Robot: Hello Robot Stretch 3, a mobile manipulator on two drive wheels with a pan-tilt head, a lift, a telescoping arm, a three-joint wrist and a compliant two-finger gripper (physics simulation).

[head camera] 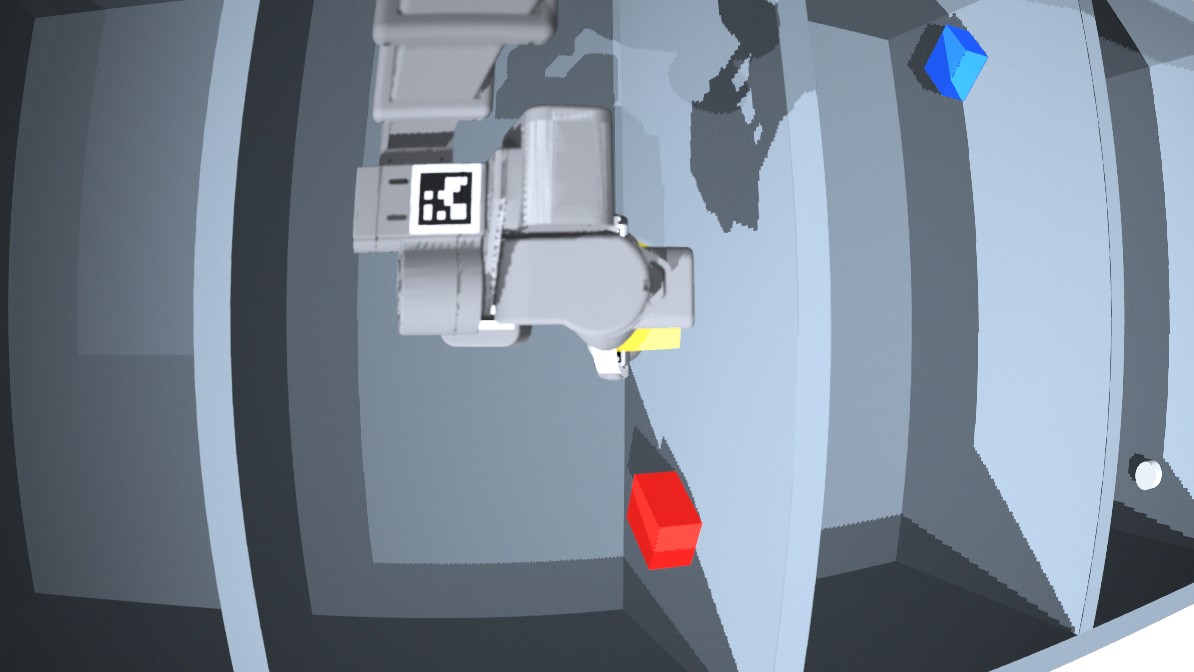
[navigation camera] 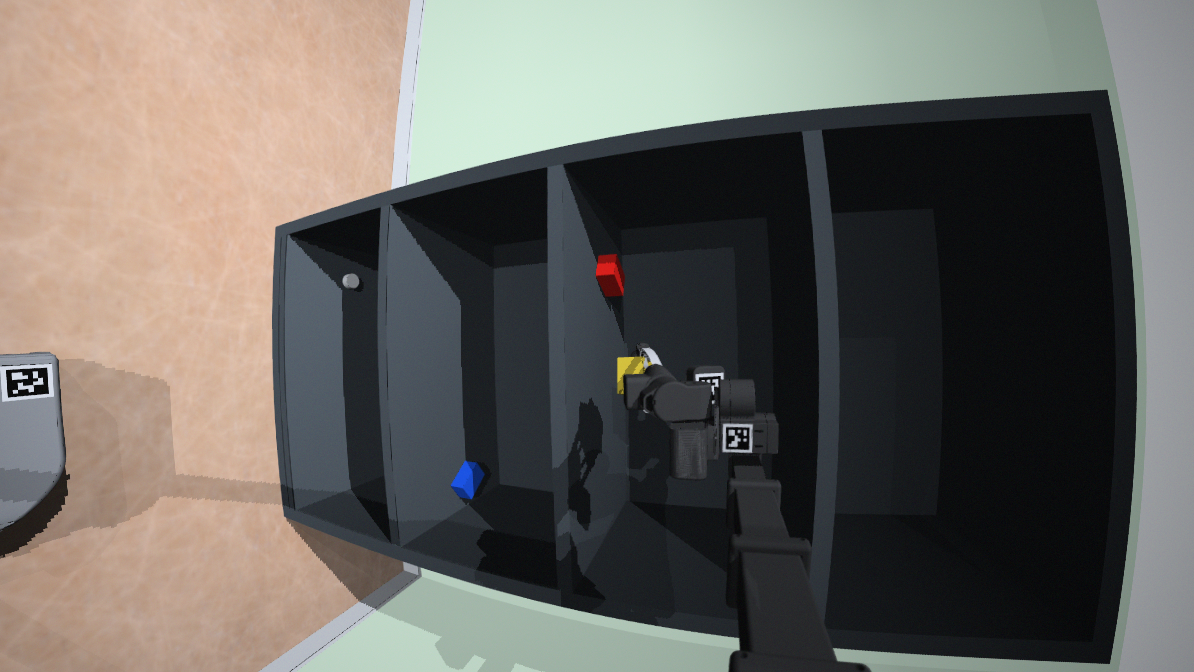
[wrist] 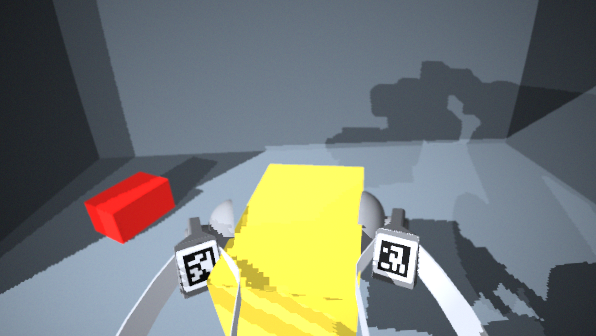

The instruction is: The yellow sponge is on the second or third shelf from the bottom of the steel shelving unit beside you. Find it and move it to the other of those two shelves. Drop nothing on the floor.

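Frame: origin at the robot's base, x ahead, y left, z up, level; centimetres.
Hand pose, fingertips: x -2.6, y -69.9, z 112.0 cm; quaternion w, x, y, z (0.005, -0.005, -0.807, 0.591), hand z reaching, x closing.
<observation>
After its pixels a point has its place.
The yellow sponge (head camera: 655, 339) @[x 0.6, y -63.8, z 110.8 cm] (navigation camera: 628, 369) @[x -0.8, y -63.5, z 111.0 cm] (wrist: 305, 215) is between the two fingertips of my gripper (wrist: 297, 219) @[x -2.6, y -69.9, z 112.0 cm], which is shut on it. The sponge is inside the third compartment from the bottom, over the third shelf (head camera: 743, 375) @[x 3.9, y -74.6, z 99.1 cm] (navigation camera: 556, 333) @[x 5.6, y -64.3, z 97.5 cm] (wrist: 415, 200). Its long side points toward the back panel. I cannot tell whether its underside touches the shelf. In the head view the wrist hides most of the sponge and the fingers. The second shelf (head camera: 1036, 333) @[x 0.7, y -78.6, z 53.4 cm] (navigation camera: 421, 333) @[x 6.7, y -75.7, z 53.4 cm] is one level below.
A red block (head camera: 664, 521) @[x 18.4, y -84.3, z 102.8 cm] (navigation camera: 609, 275) @[x 18.7, y -83.9, z 102.4 cm] (wrist: 130, 207) lies on the third shelf, left of the sponge in the wrist view. A blue block (head camera: 955, 63) @[x -36.1, y -86.3, z 57.9 cm] (navigation camera: 467, 480) @[x -36.0, y -85.7, z 57.8 cm] lies on the second shelf. A small white cylinder (head camera: 1148, 474) @[x 25.6, y -86.1, z 10.0 cm] (navigation camera: 350, 281) @[x 25.6, y -85.9, z 10.0 cm] is on the bottom shelf. Another shelf edge (navigation camera: 823, 333) @[x 4.5, y -64.3, z 142.4 cm] stands above my arm.
</observation>
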